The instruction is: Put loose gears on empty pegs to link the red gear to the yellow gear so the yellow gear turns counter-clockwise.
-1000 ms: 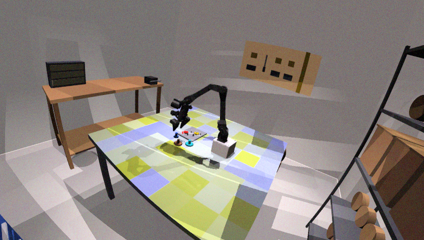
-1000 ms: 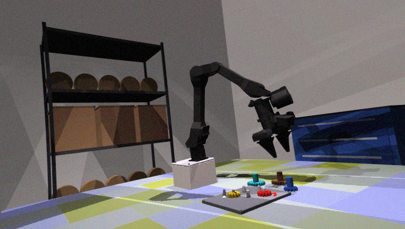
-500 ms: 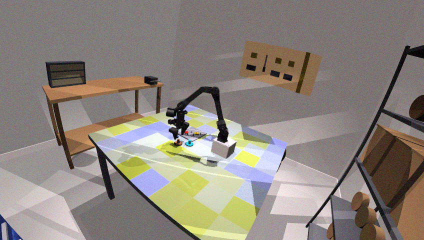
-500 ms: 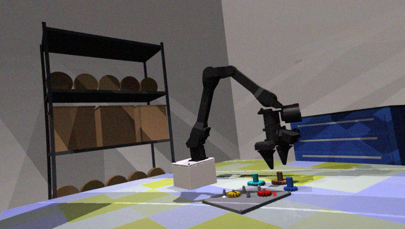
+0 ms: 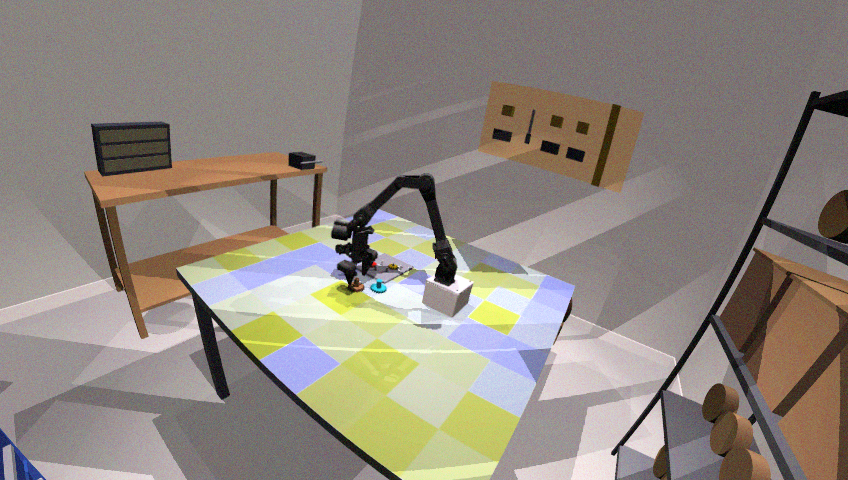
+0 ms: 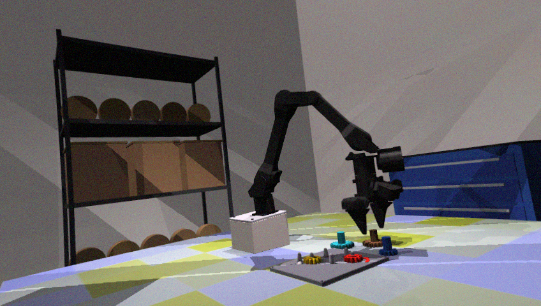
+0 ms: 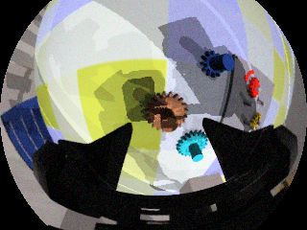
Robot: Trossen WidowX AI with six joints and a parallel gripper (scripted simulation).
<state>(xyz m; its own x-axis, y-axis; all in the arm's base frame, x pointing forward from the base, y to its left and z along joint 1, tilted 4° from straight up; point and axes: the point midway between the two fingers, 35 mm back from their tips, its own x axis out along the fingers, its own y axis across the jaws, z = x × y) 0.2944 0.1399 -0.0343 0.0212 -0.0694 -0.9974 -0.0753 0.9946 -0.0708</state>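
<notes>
Right now my gripper tip is 2 cm above the brown gear. Round my gripper tip: red gear 6 cm ahead, 18 cm to the right, 2 cm below; blue gear 8 cm ahead, 7 cm to the right, 2 cm below; teal gear 7 cm behind, 6 cm to the right, 2 cm below.
</notes>
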